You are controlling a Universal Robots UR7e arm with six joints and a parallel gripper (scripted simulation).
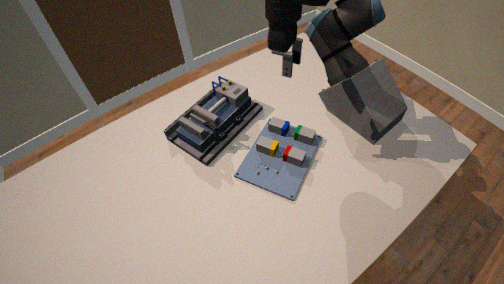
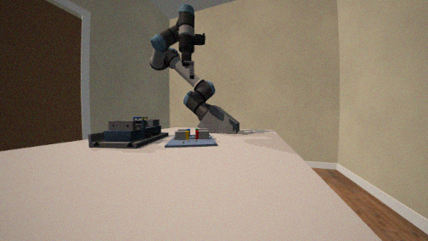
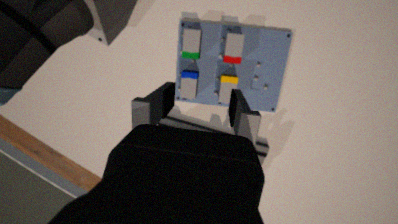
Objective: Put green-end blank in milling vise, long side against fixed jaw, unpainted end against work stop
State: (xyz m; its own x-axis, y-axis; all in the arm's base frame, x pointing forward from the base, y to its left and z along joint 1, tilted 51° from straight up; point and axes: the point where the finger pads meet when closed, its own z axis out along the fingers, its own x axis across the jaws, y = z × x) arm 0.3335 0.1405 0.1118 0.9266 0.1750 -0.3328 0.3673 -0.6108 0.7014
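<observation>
Right now the green-end blank is 29 cm below my hand, 6 cm behind it and 2 cm to the left of it. The rest, counted from my hand: blue-ended blank: 29 cm below, 6 cm to the right, 3 cm behind; then red-ended blank: 29 cm below, 6 cm to the left, 2 cm ahead; then yellow-ended blank: 29 cm below, 6 cm ahead, 3 cm to the right.
</observation>
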